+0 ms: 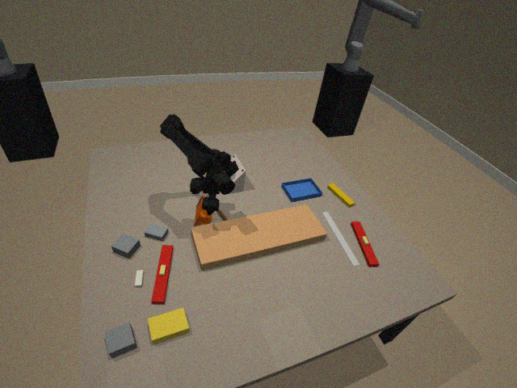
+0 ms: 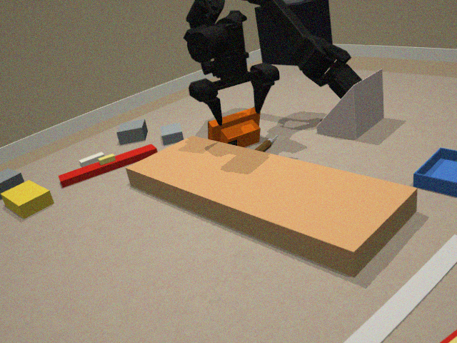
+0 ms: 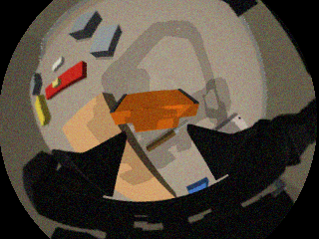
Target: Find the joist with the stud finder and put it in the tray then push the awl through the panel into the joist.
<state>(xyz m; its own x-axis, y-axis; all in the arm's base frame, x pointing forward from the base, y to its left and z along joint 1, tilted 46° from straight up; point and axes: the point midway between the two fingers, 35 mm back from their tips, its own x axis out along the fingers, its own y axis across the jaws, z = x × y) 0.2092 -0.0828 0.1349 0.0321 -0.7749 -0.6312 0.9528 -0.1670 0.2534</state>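
The orange stud finder is 40 mm below my gripper tip, 10 mm to the right of it and 10 mm ahead of it. The rest, counted from my gripper tip: small white piece (300 mm to the right, 220 mm ahead, 60 mm below); then awl (60 mm below, 50 mm to the left, 30 mm behind); then blue tray (470 mm to the left, 70 mm behind, 60 mm below).
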